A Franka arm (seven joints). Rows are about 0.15 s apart.
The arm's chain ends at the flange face. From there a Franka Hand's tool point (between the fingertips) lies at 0.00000 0.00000 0.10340 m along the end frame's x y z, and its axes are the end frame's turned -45 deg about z.
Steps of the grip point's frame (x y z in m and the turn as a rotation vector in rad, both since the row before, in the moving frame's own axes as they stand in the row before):
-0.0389 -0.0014 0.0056 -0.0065 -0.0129 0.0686
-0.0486 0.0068 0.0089 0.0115 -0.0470 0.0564
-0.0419 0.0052 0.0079 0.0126 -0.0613 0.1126
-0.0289 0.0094 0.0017 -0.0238 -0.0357 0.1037
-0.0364 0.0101 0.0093 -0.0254 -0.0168 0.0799
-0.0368 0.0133 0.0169 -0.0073 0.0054 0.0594
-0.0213 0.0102 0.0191 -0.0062 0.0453 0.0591
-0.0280 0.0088 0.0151 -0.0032 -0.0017 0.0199
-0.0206 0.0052 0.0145 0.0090 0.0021 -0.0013
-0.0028 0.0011 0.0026 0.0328 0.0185 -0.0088
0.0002 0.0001 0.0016 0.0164 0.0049 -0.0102
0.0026 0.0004 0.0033 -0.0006 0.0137 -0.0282
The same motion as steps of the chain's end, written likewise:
-0.0280 0.0251 0.0056 -0.0137 -0.0045 0.0686
-0.0252 0.0367 0.0090 -0.0251 -0.0414 0.0564
-0.0204 0.0301 0.0081 -0.0344 -0.0523 0.1126
-0.0127 0.0228 0.0018 -0.0421 -0.0084 0.1037
-0.0191 0.0298 0.0093 -0.0298 0.0061 0.0799
-0.0175 0.0353 0.0169 -0.0013 0.0090 0.0594
-0.0117 0.0250 0.0192 0.0276 0.0364 0.0591
-0.0137 0.0257 0.0151 -0.0035 0.0011 0.0199
-0.0104 0.0191 0.0145 0.0078 -0.0049 -0.0013
-0.0001 0.0065 0.0027 0.0363 -0.0101 -0.0088
0.0011 0.0015 0.0016 0.0151 -0.0081 -0.0102
0.0011 -0.0006 0.0033 0.0093 0.0101 -0.0282

